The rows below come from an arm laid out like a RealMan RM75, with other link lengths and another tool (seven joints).
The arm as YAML. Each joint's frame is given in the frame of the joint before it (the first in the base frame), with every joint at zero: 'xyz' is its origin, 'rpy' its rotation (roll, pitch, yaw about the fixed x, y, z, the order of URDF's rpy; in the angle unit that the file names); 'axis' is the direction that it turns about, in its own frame. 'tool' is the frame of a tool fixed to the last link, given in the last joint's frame.
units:
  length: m
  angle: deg
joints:
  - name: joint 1
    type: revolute
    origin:
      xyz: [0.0, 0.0, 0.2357]
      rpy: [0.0, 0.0, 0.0]
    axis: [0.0, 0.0, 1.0]
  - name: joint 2
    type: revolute
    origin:
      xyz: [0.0, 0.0, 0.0]
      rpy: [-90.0, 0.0, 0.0]
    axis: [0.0, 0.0, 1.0]
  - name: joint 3
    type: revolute
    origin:
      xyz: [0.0, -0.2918, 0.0]
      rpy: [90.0, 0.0, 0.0]
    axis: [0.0, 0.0, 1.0]
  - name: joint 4
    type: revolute
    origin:
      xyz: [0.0, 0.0, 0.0]
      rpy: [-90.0, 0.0, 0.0]
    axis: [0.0, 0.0, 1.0]
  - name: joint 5
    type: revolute
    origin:
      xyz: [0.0, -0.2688, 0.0]
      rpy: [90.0, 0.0, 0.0]
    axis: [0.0, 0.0, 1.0]
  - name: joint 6
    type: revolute
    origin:
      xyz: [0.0, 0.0, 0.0]
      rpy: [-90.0, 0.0, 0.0]
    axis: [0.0, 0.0, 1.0]
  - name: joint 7
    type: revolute
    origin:
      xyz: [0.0, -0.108, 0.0]
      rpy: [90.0, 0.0, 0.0]
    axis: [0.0, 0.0, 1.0]
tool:
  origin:
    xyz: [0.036, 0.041, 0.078]
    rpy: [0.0, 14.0, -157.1]
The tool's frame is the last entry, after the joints.
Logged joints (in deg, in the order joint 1, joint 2, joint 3, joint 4, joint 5, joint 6, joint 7), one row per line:
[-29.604 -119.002 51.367 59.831 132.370 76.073 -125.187]
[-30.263 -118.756 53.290 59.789 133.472 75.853 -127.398]
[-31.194 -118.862 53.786 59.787 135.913 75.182 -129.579]
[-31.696 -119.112 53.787 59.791 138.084 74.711 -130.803]
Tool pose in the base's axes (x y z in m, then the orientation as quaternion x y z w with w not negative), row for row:
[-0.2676 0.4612 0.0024 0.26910 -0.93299 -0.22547 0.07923]
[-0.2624 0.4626 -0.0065 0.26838 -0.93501 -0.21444 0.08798]
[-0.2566 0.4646 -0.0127 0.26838 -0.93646 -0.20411 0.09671]
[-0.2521 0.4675 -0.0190 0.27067 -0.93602 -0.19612 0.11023]
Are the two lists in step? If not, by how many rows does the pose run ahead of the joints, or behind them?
The pose runs 2 rows behind the joints: the pose in row i belongs to the joints in row i - 2.
